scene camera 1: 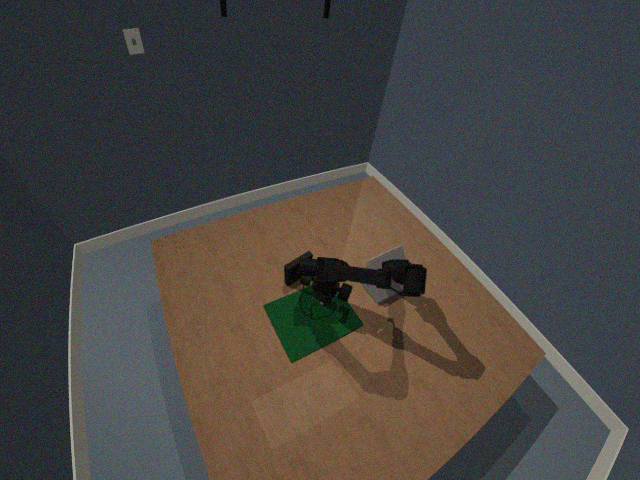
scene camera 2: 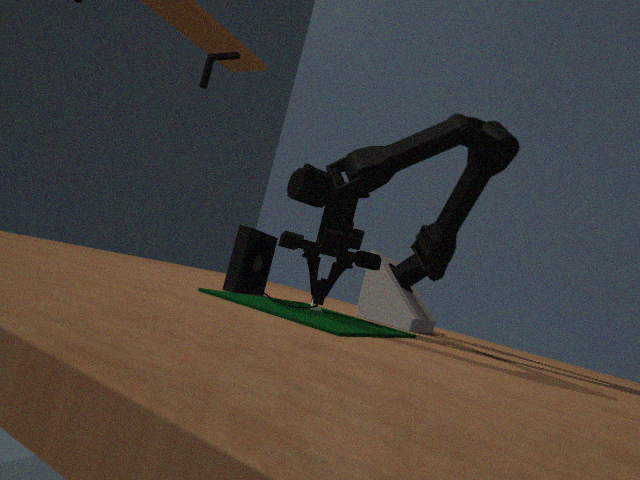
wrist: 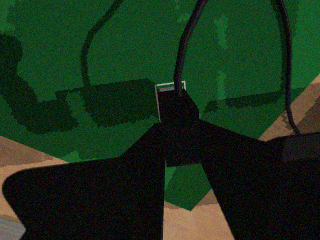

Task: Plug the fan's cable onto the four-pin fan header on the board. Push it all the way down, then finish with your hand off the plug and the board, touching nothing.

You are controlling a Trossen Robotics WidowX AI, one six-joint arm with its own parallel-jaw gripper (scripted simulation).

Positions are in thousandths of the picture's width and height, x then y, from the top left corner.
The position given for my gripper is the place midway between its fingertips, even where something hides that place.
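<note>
My gripper (scene camera 2: 498, 618) is in sight, and I find the same gripper (scene camera 1: 505, 616) from the scene and (wrist: 552, 531) from the wrist. There is a green board (scene camera 1: 468, 697) as well; scene camera 2 shows that board (scene camera 2: 515, 670), and so does the wrist view, where I see the board (wrist: 264, 352). I also see a black fan (scene camera 2: 393, 541) and a black plug (wrist: 564, 535).
</note>
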